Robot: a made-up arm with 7 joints. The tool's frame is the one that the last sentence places.
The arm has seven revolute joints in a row. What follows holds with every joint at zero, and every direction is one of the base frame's. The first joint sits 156.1 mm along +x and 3 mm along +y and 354.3 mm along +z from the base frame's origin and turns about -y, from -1.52 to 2.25 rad. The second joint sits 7.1 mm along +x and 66.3 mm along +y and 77.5 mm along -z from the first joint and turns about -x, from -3.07 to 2.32 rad. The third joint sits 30.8 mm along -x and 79.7 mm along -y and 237 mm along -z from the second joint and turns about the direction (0.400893, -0.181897, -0.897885), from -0.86 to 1.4 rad. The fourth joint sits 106.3 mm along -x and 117.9 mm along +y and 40.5 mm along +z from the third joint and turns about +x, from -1.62 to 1.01 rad. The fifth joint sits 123.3 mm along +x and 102.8 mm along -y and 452.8 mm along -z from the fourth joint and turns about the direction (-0.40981, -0.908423, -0.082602), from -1.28 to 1.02 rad. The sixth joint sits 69.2 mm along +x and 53.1 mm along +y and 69.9 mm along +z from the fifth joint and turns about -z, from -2.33 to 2.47 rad. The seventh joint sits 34.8 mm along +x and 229.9 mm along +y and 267.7 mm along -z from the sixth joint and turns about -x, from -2.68 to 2.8 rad. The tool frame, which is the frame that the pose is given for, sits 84.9 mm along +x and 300.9 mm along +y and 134.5 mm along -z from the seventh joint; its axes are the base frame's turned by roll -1.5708, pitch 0 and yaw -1.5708 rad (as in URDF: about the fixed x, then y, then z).
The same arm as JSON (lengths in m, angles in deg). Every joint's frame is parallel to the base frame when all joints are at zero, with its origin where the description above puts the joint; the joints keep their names.
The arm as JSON. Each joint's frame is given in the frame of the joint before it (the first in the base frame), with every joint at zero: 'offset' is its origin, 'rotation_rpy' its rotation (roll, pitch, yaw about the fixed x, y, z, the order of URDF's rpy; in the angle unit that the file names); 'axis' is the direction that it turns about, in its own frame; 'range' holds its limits. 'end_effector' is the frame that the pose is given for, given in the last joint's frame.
{"length_unit": "m", "angle_unit": "deg", "chain": [{"id": "joint 1", "offset": [0.1561, 0.003, 0.3543], "rotation_rpy": [0.0, 0.0, 0.0], "axis": [0.0, -1.0, 0.0], "range": [-87.09, 128.92]}, {"id": "joint 2", "offset": [0.0071, 0.0663, -0.0775], "rotation_rpy": [0.0, 0.0, 0.0], "axis": [-1.0, 0.0, 0.0], "range": [-175.9, 132.93]}, {"id": "joint 3", "offset": [-0.0308, -0.0797, -0.237], "rotation_rpy": [0.0, 0.0, 0.0], "axis": [0.400893, -0.181897, -0.897885], "range": [-49.27, 80.21]}, {"id": "joint 4", "offset": [-0.1063, 0.1179, 0.0405], "rotation_rpy": [0.0, 0.0, 0.0], "axis": [1.0, 0.0, 0.0], "range": [-92.82, 57.87]}, {"id": "joint 5", "offset": [0.1233, -0.1028, -0.4528], "rotation_rpy": [0.0, 0.0, 0.0], "axis": [-0.40981, -0.908423, -0.082602], "range": [-73.34, 58.44]}, {"id": "joint 6", "offset": [0.0692, 0.0531, 0.0699], "rotation_rpy": [0.0, 0.0, 0.0], "axis": [0.0, 0.0, -1.0], "range": [-133.5, 141.52]}, {"id": "joint 7", "offset": [0.0348, 0.2299, -0.2677], "rotation_rpy": [0.0, 0.0, 0.0], "axis": [-1.0, 0.0, 0.0], "range": [-153.55, 160.43]}], "end_effector": {"offset": [0.0849, 0.3009, -0.1345], "rotation_rpy": [-90.0, 0.0, -90.0]}}
